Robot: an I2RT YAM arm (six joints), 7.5 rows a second.
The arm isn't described. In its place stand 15 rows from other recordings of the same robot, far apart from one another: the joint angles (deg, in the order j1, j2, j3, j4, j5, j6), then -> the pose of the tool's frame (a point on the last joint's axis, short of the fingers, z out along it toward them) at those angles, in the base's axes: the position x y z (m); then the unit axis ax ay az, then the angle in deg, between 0 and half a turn.
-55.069 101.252 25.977 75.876 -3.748 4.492 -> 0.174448 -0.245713 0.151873 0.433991 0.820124 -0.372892 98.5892
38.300 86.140 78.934 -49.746 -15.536 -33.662 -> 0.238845 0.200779 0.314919 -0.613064 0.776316 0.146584 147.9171
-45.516 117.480 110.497 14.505 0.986 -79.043 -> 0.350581 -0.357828 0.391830 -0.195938 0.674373 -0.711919 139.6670
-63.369 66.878 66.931 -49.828 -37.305 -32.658 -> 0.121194 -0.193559 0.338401 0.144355 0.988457 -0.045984 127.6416
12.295 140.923 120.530 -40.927 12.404 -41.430 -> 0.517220 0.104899 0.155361 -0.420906 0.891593 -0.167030 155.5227
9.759 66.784 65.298 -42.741 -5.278 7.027 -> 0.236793 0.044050 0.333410 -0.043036 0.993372 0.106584 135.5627
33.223 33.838 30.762 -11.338 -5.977 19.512 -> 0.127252 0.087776 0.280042 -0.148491 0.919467 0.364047 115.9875
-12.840 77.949 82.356 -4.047 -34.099 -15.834 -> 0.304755 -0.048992 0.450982 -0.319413 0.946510 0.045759 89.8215
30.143 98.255 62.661 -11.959 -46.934 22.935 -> 0.296875 0.202466 0.208415 -0.199347 0.851686 0.484657 164.9203
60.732 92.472 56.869 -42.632 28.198 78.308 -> 0.154989 0.242143 0.180249 0.178286 0.983941 0.008639 149.6488
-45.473 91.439 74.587 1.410 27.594 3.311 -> 0.254886 -0.282645 0.335712 0.513920 0.734496 -0.443171 122.5510
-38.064 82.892 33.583 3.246 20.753 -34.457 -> 0.202443 -0.174552 0.151564 0.097995 0.928008 -0.359442 157.1694
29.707 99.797 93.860 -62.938 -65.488 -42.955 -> 0.285173 0.200000 0.325184 -0.583313 0.621843 0.522548 155.2292
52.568 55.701 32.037 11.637 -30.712 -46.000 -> 0.120512 0.187355 0.266416 -0.841215 0.450758 0.298622 107.1331
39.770 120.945 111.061 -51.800 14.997 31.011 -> 0.358556 0.286434 0.261560 -0.043199 0.998315 0.038740 148.5550
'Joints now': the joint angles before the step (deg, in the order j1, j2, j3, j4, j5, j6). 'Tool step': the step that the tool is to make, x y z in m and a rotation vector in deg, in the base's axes. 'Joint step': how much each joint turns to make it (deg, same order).
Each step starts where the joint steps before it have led.
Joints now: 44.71 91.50 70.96 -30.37 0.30 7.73
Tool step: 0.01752 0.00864 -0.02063 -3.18 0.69 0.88
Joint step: -0.94 5.45 1.85 0.90 0.31 -2.54
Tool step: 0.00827 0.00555 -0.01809 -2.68 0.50 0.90
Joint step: -0.20 3.52 0.45 0.89 0.67 -1.82
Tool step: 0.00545 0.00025 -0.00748 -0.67 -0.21 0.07
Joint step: -0.52 1.35 -0.05 1.11 0.19 -0.84
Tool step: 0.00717 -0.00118 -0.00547 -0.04 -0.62 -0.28
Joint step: -0.86 1.14 0.00 1.59 0.05 -0.73
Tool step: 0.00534 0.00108 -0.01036 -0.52 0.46 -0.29
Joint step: -0.41 1.81 0.00 1.12 0.00 -0.14
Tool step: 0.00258 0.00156 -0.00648 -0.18 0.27 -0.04
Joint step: -0.09 1.14 0.00 0.82 -0.06 -0.01
